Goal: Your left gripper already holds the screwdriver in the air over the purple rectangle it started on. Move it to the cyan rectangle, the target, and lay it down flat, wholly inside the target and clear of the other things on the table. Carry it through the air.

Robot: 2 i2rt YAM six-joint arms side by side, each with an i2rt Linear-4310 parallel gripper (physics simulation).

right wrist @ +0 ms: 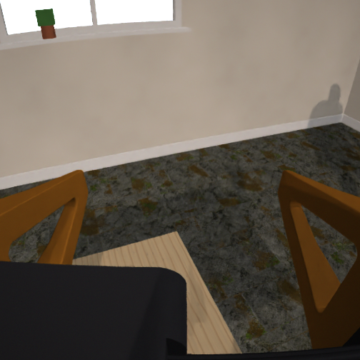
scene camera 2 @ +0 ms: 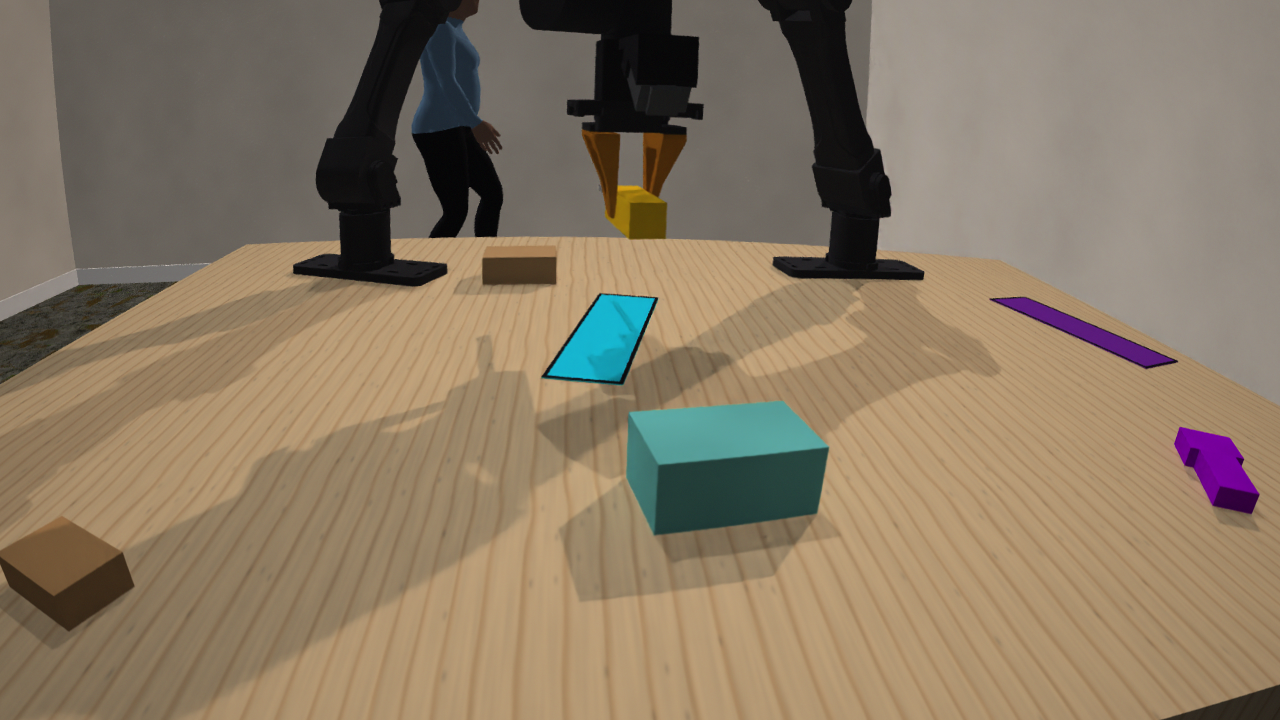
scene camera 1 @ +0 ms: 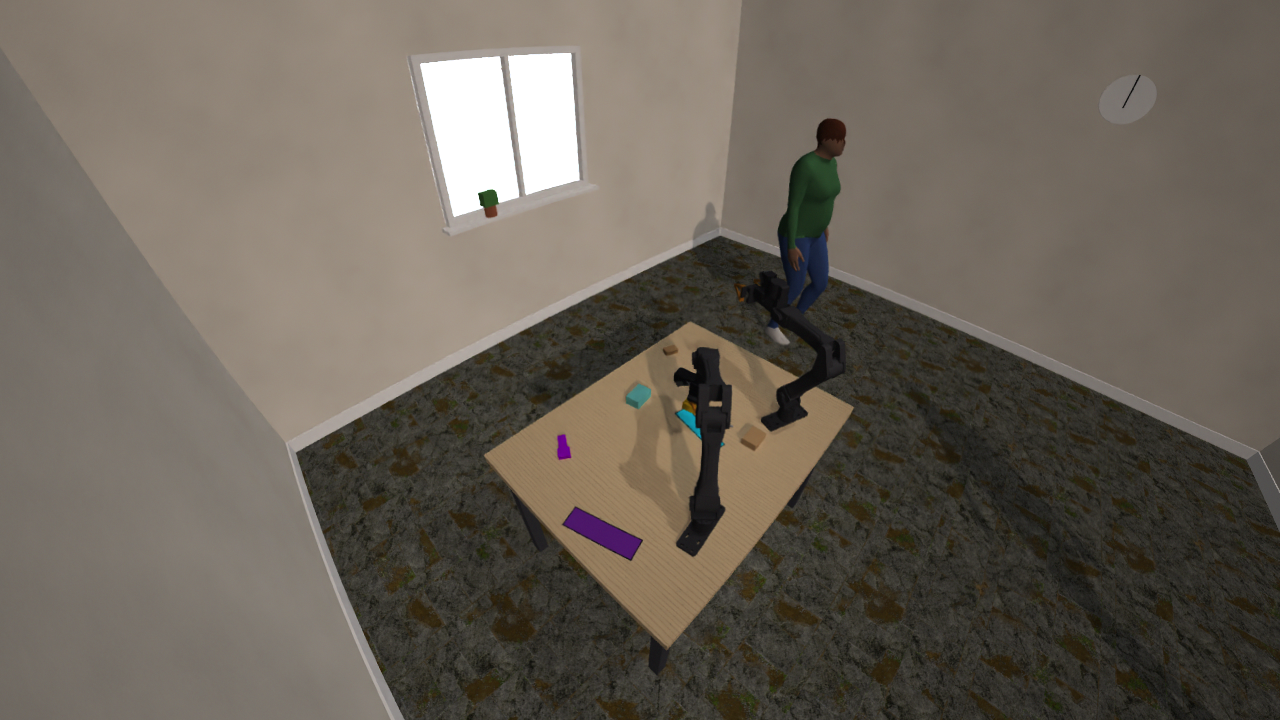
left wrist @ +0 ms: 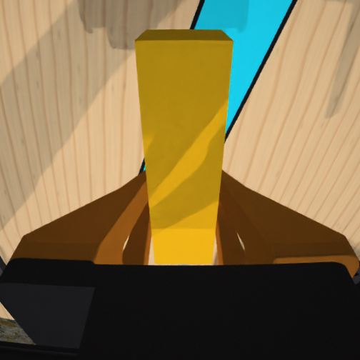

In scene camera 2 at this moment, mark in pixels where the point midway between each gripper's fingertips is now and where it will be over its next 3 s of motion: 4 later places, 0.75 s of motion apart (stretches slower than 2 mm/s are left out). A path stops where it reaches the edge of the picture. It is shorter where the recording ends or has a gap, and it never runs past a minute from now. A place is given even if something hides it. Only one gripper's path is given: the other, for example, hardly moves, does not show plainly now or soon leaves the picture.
My left gripper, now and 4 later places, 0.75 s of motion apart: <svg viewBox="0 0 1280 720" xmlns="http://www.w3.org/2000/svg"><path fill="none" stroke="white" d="M629 217L620 247L603 271L604 244L609 296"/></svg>
